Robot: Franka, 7 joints.
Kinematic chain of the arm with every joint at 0, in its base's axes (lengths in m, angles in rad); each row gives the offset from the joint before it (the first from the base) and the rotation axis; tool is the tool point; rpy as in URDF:
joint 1: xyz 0 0 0.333 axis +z
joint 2: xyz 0 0 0 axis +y
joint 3: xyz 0 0 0.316 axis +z
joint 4: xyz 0.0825 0 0 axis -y
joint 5: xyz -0.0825 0 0.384 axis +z
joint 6: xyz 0 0 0 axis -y
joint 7: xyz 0.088 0 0 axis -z
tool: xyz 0 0 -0.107 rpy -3.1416 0 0
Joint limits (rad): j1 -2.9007..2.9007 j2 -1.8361..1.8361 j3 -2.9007..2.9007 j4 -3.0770..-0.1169 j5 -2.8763..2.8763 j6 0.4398..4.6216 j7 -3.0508..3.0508
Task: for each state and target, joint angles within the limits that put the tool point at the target. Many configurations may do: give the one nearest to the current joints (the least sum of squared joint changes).
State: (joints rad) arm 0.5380 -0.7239 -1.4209 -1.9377 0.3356 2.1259 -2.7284
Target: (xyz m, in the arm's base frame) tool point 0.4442 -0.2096 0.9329
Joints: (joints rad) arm 0.8957 -0.3198 -1.0219 -1.2817 0.3505 2.3708 -2.7284
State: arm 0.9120 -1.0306 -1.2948 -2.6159 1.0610 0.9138 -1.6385
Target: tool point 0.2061 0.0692 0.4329
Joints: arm 1.0637 -0.9050 -1.2170 -2.8645 0.9998 0.9834 -1.6385
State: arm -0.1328 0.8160 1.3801 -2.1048 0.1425 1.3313 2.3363
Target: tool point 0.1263 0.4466 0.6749
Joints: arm -0.2295 0.8466 1.9772 -1.6549 0.3169 1.3274 2.3363
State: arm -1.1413 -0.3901 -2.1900 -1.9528 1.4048 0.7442 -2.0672
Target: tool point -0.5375 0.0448 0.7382
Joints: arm -1.1286 -0.3059 -2.1399 -1.4205 1.6449 1.0145 -2.0672
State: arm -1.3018 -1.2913 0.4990 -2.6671 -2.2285 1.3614 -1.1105
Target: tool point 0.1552 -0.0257 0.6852
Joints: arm -1.1966 -1.4900 0.6337 -2.8271 -2.2024 1.2852 -1.1105
